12 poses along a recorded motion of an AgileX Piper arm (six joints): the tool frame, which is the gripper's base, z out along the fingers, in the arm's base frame.
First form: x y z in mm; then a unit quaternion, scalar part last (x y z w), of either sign.
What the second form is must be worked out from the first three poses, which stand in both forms.
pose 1, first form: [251 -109 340 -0.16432 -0.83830 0.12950 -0.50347]
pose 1, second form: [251 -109 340 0.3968 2.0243 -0.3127]
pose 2, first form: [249 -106 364 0.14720 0.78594 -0.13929 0.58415]
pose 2, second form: [249 -106 364 0.3435 1.8339 -0.3250]
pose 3, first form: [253 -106 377 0.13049 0.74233 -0.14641 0.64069]
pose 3, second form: [253 -106 377 0.2976 1.6927 -0.3339]
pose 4, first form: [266 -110 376 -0.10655 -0.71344 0.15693 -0.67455]
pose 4, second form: [266 -110 376 0.2397 1.6051 -0.3531]
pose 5, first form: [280 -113 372 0.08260 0.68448 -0.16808 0.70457]
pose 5, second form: [280 -113 372 0.1837 1.5220 -0.3737]
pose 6, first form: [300 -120 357 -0.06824 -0.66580 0.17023 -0.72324]
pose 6, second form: [300 -120 357 0.1507 1.4699 -0.3758]
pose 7, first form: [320 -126 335 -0.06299 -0.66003 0.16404 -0.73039]
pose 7, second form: [320 -126 335 0.1387 1.4532 -0.3612]
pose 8, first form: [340 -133 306 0.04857 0.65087 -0.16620 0.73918]
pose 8, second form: [340 -133 306 0.1066 1.4282 -0.3647]
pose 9, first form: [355 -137 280 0.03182 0.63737 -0.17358 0.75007]
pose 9, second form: [355 -137 280 0.0695 1.3928 -0.3793]
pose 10, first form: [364 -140 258 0.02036 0.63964 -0.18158 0.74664]
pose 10, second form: [364 -140 258 0.0446 1.3996 -0.3973]
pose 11, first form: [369 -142 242 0.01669 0.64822 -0.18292 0.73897]
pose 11, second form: [369 -142 242 0.0366 1.4225 -0.4014]
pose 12, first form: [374 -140 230 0.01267 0.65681 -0.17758 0.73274]
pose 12, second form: [374 -140 230 0.0279 1.4448 -0.3906]
